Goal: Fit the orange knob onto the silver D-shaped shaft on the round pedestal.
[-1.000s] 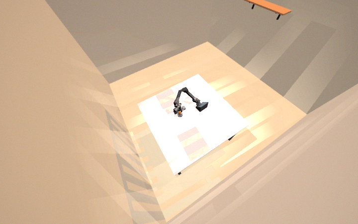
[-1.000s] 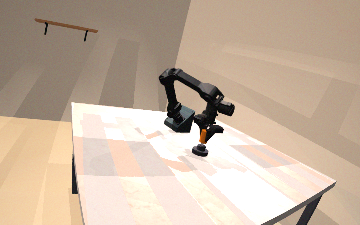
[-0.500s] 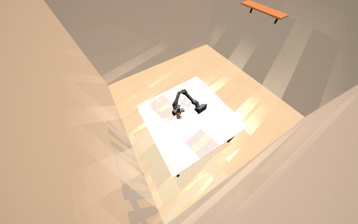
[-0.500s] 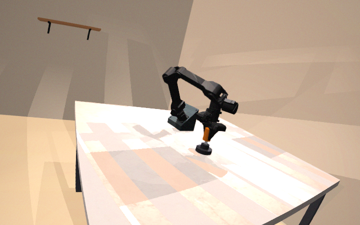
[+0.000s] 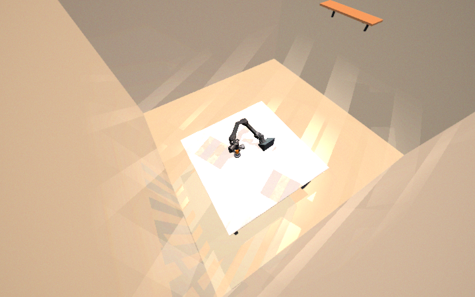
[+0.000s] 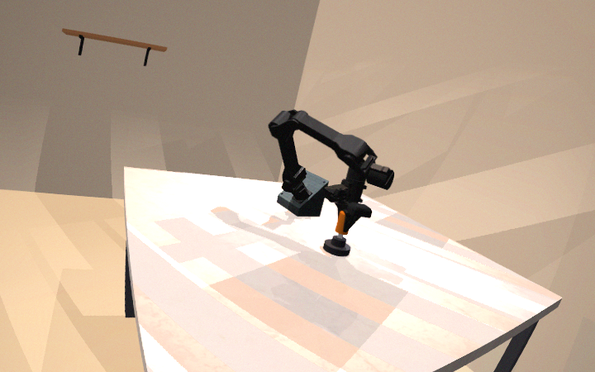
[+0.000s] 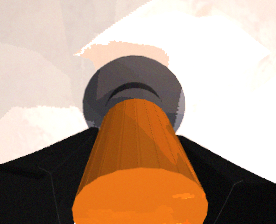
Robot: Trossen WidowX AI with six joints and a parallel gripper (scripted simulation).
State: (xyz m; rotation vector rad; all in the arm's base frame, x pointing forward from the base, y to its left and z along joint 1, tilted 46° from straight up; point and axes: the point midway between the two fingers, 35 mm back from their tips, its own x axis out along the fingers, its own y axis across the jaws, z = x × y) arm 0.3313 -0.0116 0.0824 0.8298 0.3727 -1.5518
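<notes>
The orange knob lies 3 cm above my gripper tip. The rest, counted from my gripper tip: round pedestal (4 cm below).
</notes>
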